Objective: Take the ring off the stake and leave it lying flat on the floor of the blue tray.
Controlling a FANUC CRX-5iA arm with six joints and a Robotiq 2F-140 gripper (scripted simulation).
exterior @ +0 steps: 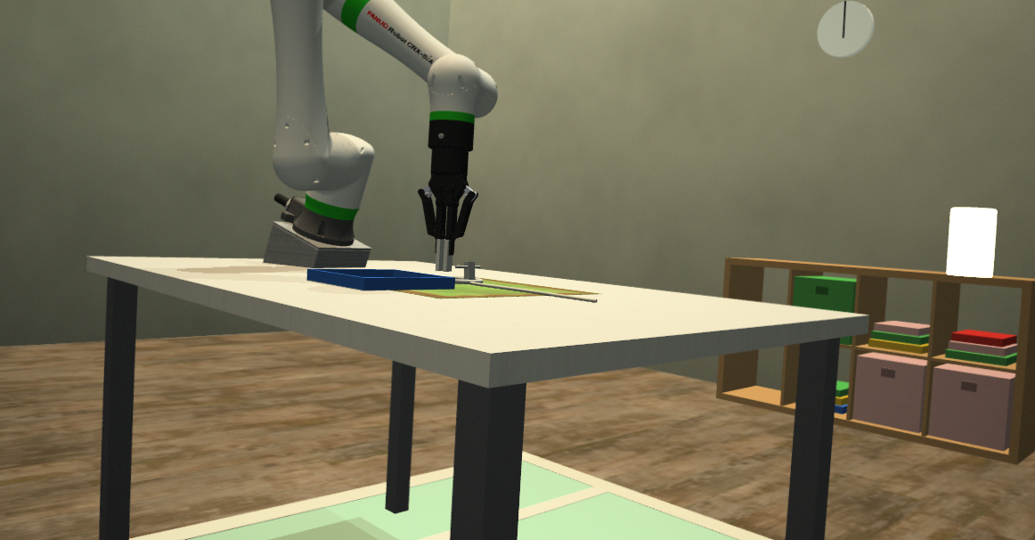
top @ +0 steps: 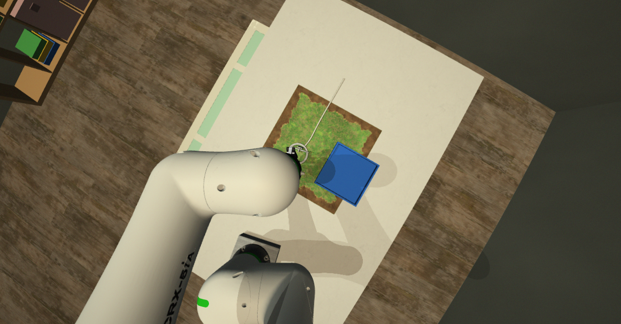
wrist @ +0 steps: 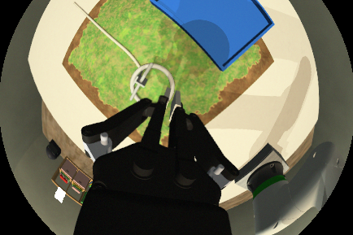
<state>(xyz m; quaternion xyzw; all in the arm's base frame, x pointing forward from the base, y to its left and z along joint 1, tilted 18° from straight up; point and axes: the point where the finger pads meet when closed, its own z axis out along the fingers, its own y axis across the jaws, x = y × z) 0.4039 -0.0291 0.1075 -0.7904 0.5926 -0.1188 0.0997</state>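
Now: the ring 40 mm ahead of my hand, 10 mm to the left of it and 50 mm below it. From my hand the other things lie so: blue tray 30 mm ahead, 210 mm to the right, 40 mm below; short grey stake 60 mm ahead, 10 mm to the left, 30 mm below; grass mat 90 mm ahead, 50 mm to the right, 70 mm below.
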